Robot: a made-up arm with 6 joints. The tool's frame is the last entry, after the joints.
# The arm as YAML. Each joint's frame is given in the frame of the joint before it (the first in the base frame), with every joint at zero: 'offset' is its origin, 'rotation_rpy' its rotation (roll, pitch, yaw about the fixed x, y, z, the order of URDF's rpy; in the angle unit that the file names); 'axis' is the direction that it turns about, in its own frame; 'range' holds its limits. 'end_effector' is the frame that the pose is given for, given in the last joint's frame.
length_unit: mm
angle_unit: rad
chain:
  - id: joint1
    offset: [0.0, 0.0, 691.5]
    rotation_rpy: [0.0, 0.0, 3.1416]
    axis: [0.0, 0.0, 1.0]
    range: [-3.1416, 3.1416]
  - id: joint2
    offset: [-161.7, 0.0, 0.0]
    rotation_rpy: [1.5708, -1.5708, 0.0]
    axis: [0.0, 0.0, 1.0]
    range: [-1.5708, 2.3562]
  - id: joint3
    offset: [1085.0, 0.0, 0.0]
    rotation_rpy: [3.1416, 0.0, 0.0]
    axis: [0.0, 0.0, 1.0]
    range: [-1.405, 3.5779]
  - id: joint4
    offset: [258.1, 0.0, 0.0]
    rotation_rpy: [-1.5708, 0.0, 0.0]
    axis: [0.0, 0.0, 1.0]
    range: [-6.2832, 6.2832]
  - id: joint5
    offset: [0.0, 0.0, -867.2]
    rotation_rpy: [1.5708, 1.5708, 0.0]
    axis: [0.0, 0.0, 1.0]
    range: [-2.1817, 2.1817]
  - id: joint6
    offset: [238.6, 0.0, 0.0]
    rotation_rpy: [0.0, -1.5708, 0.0]
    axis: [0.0, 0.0, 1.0]
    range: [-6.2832, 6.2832]
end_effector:
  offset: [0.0, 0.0, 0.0]
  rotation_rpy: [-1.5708, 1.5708, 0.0]
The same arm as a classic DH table. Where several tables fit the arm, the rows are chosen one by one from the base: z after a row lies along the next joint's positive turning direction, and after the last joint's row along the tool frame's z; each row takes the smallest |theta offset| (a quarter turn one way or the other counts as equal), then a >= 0, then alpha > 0; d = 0 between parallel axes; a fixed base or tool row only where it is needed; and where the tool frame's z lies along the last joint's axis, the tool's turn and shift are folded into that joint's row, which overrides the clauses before.
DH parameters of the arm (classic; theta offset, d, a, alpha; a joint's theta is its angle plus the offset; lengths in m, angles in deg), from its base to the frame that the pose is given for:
joint1: 0.00 0.6915 0.1617 -90.00
joint2: -90.00 0.0000 1.0850 180.00
joint3: 0.00 0.0000 0.2581 -90.00
joint4: 0.00 -0.8672 0.0000 90.00
joint5: 0.00 0.0000 0.0000 -90.00
joint6: 90.00 -0.2386 0.0000 90.00
tool (fixed): -90.00 0.0000 0.0000 0.00
Joint limits (deg, base to tool): -180.00..180.00 -90.00..135.00 -80.50..205.00 -360.00..360.00 -125.00..125.00 -360.00..360.00

